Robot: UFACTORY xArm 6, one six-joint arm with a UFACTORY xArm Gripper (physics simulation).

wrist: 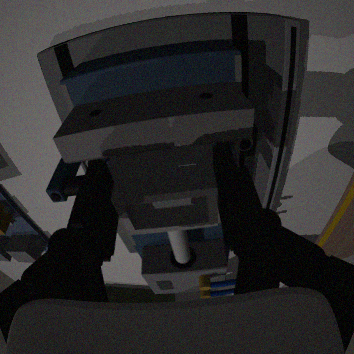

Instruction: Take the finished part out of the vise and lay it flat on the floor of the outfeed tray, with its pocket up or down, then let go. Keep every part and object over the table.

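Places are measured from the arm's base along level axes (x ahead, y right, z down), in centimetres.
Pixels of known places: gripper, fingertip midpoint: (161, 171).
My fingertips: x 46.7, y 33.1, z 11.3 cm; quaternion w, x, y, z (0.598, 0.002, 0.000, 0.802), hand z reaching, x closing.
Observation:
For each thing: its top centre in the pictures, then the offset to it from my fingertips. "pt": a spot on its surface instead.
- finished part at its top centre: (167, 214) dx -1.7, dy -0.5, dz -1.4 cm
- vise's at its top centre: (182, 246) dx -7.9, dy -2.2, dz +0.2 cm
- pale screw at a spot on its surface: (179, 246) pt dx -9.9, dy -3.2, dz +1.5 cm
- grey end block at its top centre: (186, 283) dx -16.9, dy -5.4, dz +0.5 cm
- dark handle at a spot on its surface: (62, 182) pt dx +1.3, dy -6.4, dz +0.9 cm
- blue-edged container at a spot on its surface: (25, 217) pt dx -6.9, dy -28.1, dz +9.7 cm
The finished part (162, 172), a dark grey block with a rectangular pocket in the face toward the camera, is in the middle of the view, in front of the vise's (150, 127) wide grey jaw with two holes. My gripper (161, 171) is shut on the part, one black finger against its left side and one against its right. The fingertips reach close to the front of the wide jaw. Whether the part still touches the vise is hard to tell in the dim light. I cannot tell for certain which object is the outfeed tray.
A pale screw (179, 246) runs to a grey end block (157, 280) of the vise. Blue hoses (222, 288) with a brass fitting are beside it. A dark handle (62, 182) sticks out left. A blue-edged container (25, 217) stands left; a brown surface with a yellow stripe (338, 215) lies right.

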